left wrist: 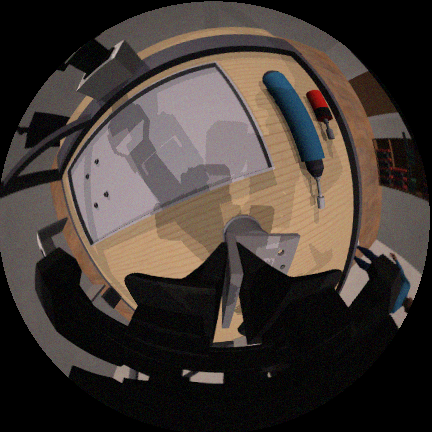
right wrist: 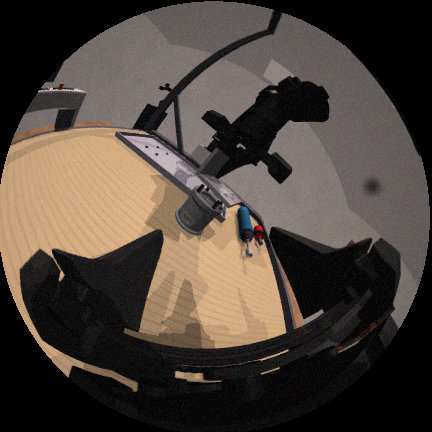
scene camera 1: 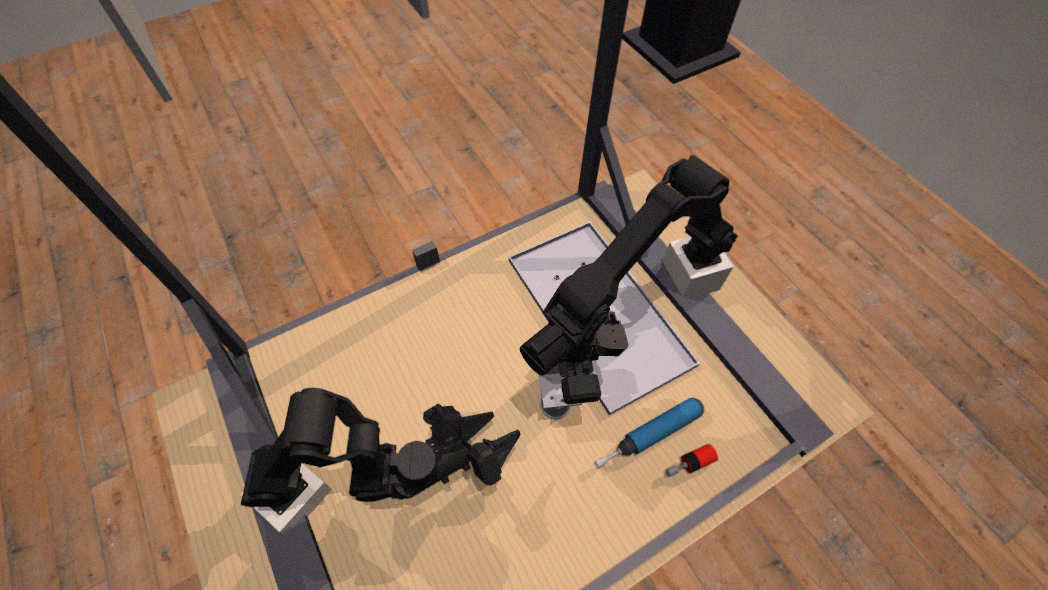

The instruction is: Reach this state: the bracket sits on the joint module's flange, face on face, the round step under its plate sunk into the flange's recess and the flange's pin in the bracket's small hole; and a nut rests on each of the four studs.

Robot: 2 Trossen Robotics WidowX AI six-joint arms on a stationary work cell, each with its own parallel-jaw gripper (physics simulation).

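Places are measured from the left arm's base along level axes (x ahead, y left, z up), in metres.
Where they show: left gripper, between the fingertips: point(left wrist: 229, 246) point(right wrist: 214, 175) point(scene camera 1: 570, 370); right gripper, between the fingertips: point(right wrist: 217, 233) point(scene camera 1: 506, 422); left arm's base, origin of its link: point(right wrist: 210, 151) point(scene camera 1: 701, 254); right arm's base, origin of its link: point(scene camera 1: 282, 488).
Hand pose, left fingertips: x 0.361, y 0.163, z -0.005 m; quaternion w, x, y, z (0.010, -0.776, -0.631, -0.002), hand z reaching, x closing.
Things, the pixels of their top centre, and the offset from my left fingertips. "spot": a spot on its surface instead.
- joint module, centre of its top: point(left wrist: 254, 263) point(right wrist: 214, 191) point(scene camera 1: 557, 389) dx +0.033, dy +0.024, dz -0.012 m
- blue driver, a spot on its surface: point(left wrist: 296, 117) point(scene camera 1: 655, 419) spot: dx -0.131, dy +0.123, dz -0.052 m
- red driver, centre of its top: point(scene camera 1: 692, 460) point(left wrist: 328, 111) point(right wrist: 262, 232) dx -0.162, dy +0.214, dz -0.052 m
- dark block, centre of its top: point(scene camera 1: 424, 249) point(left wrist: 106, 302) dx +0.195, dy -0.381, dz -0.029 m
My left gripper point(scene camera 1: 583, 366) point(left wrist: 229, 246) is shut on the upright plate of the grey bracket point(scene camera 1: 551, 397) point(left wrist: 267, 247) point(right wrist: 212, 162). The bracket's flat plate extends over the joint module point(scene camera 1: 555, 413) point(left wrist: 244, 223) point(right wrist: 194, 215), a grey cylinder standing on the table. In the right wrist view black studs show at the module's top, with the bracket above and behind them. The flange's recess and pin are hidden, and I cannot tell whether the faces touch. Several small nuts point(scene camera 1: 555, 277) point(left wrist: 106, 194) point(right wrist: 156, 154) lie apart on the tray. My right gripper point(scene camera 1: 505, 425) point(right wrist: 217, 233) is open and empty.
The shallow tray point(scene camera 1: 654, 390) point(left wrist: 245, 173) lies beside the module. A blue driver point(scene camera 1: 663, 426) point(left wrist: 296, 117) point(right wrist: 245, 223) and a red driver point(scene camera 1: 702, 458) point(left wrist: 318, 104) point(right wrist: 258, 233) lie on the table. A dark block point(scene camera 1: 426, 255) stands at the back edge, and frame posts rise at both sides.
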